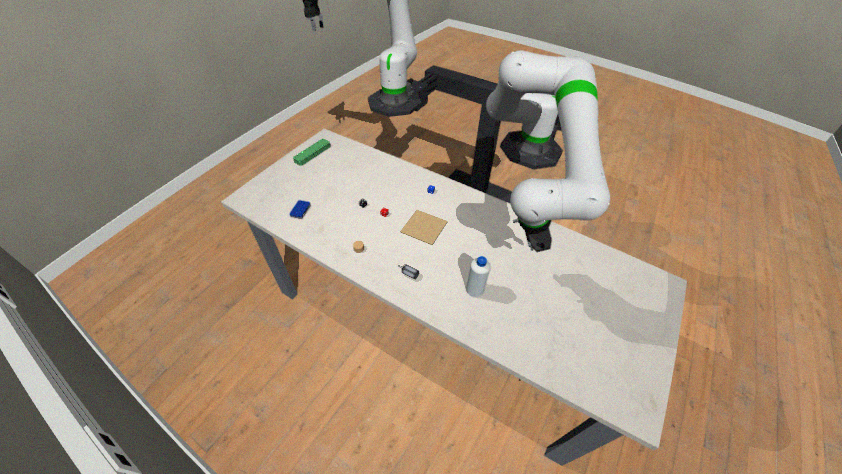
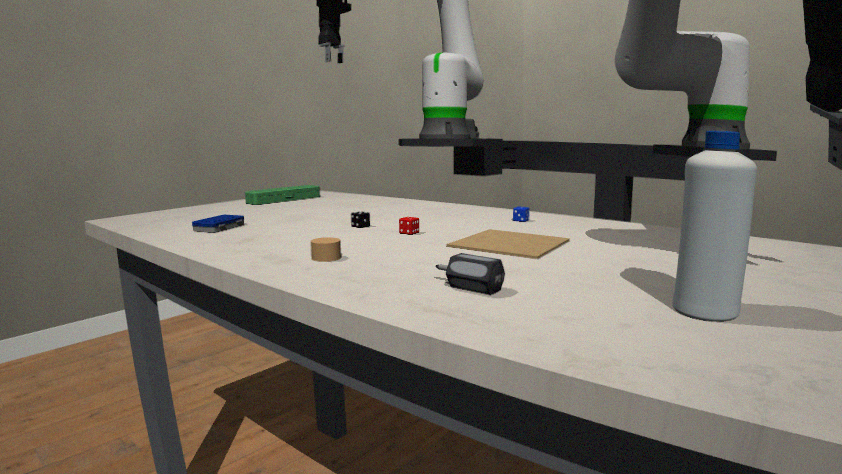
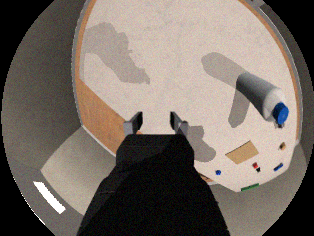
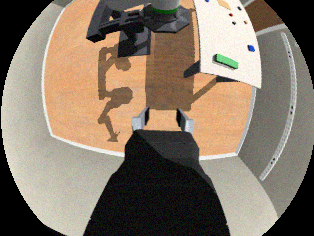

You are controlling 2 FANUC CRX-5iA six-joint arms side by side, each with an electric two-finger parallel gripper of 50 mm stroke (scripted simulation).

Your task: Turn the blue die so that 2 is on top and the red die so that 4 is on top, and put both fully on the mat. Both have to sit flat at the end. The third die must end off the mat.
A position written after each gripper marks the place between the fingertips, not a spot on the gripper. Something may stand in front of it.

In view: the left gripper (image 3: 156, 117), the right gripper (image 2: 334, 62), a tan mat (image 2: 533, 246), a white bottle (image 2: 719, 188), a green case (image 2: 266, 196) and a dark screwdriver-like tool (image 2: 480, 274).
The tan mat also shows in image 1 (image 1: 425, 227). The white bottle also shows in image 1 (image 1: 479, 270). The right gripper shows as well in image 4 (image 4: 162, 113). Image 4 misses the white bottle: it is out of frame.
